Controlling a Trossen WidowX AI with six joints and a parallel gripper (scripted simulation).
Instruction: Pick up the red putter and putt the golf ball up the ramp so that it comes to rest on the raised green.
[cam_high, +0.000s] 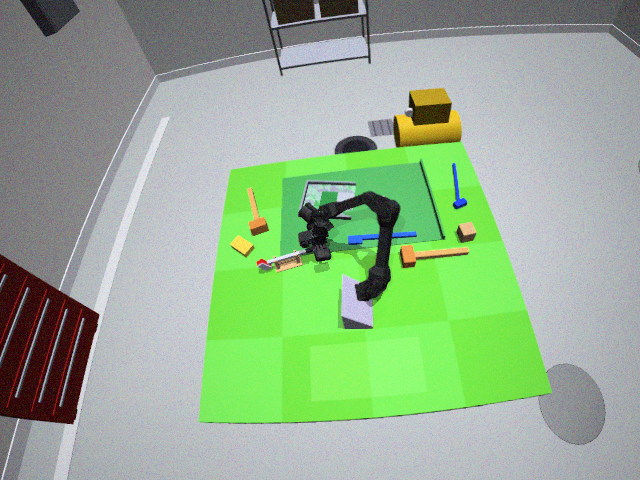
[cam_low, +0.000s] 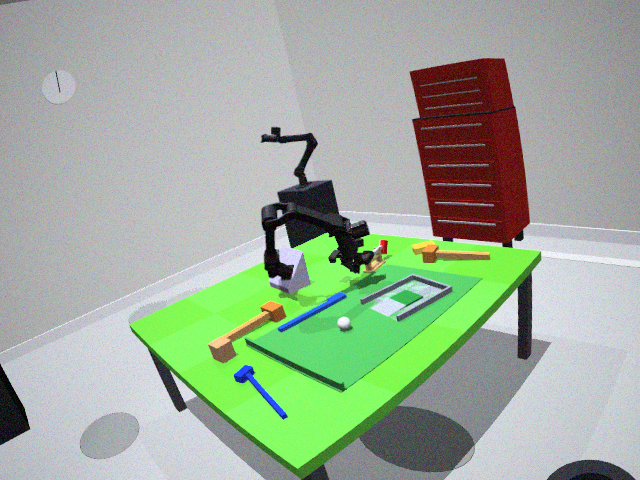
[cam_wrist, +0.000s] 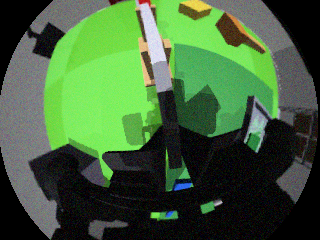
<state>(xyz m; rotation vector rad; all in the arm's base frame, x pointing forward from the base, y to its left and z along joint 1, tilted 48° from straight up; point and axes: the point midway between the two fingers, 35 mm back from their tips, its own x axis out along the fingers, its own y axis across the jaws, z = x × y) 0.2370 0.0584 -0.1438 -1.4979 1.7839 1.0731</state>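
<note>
The red putter lies 20 mm behind my gripper tip, 110 mm to the left of it and 30 mm above it. The rest, counted from my gripper tip: small wooden stand 20 mm behind, 130 mm to the left; then white golf ball 220 mm ahead, 340 mm to the right; then dark green mat 230 mm ahead, 220 mm to the right, 30 mm below.
</note>
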